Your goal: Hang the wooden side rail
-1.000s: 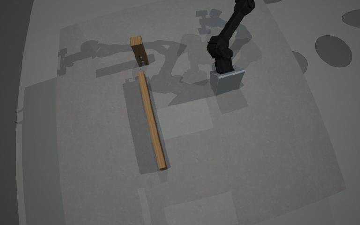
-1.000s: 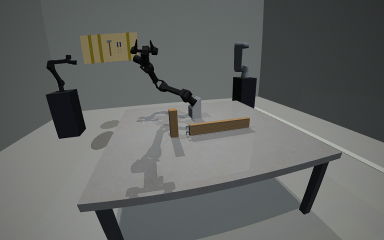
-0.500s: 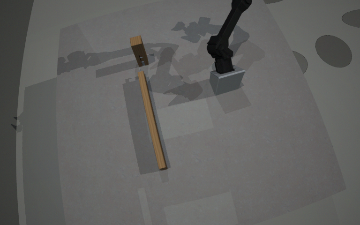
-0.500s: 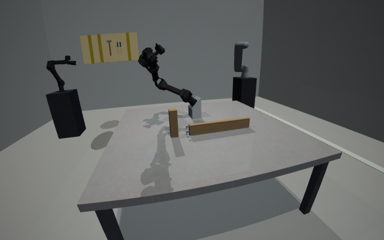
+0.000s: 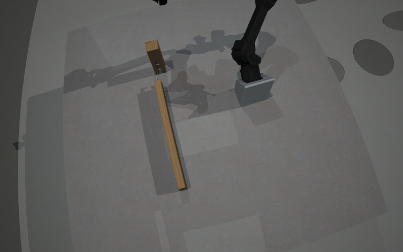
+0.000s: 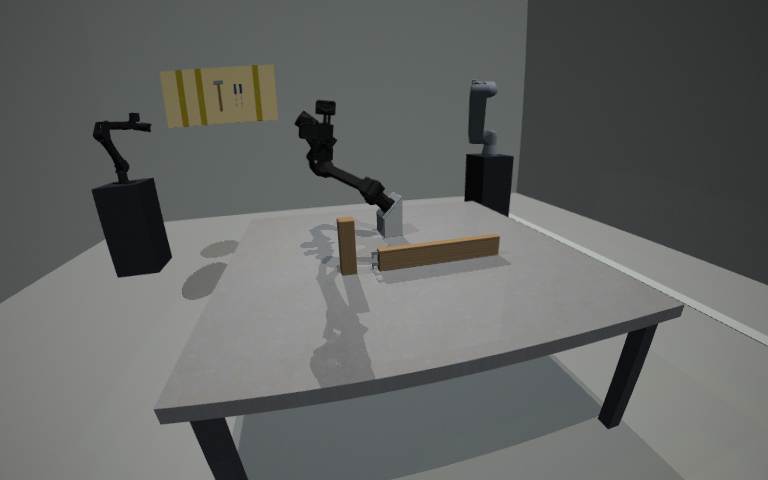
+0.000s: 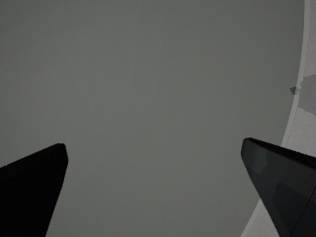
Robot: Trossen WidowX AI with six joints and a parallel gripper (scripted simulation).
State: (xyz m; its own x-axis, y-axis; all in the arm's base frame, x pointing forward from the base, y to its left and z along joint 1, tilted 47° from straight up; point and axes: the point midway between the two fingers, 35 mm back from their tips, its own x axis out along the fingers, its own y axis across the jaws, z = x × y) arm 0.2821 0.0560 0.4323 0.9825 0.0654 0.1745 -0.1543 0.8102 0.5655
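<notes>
My gripper tip is now 38 cm above the headboard post, 4 cm to the right of it and 1 cm short of it.
</notes>
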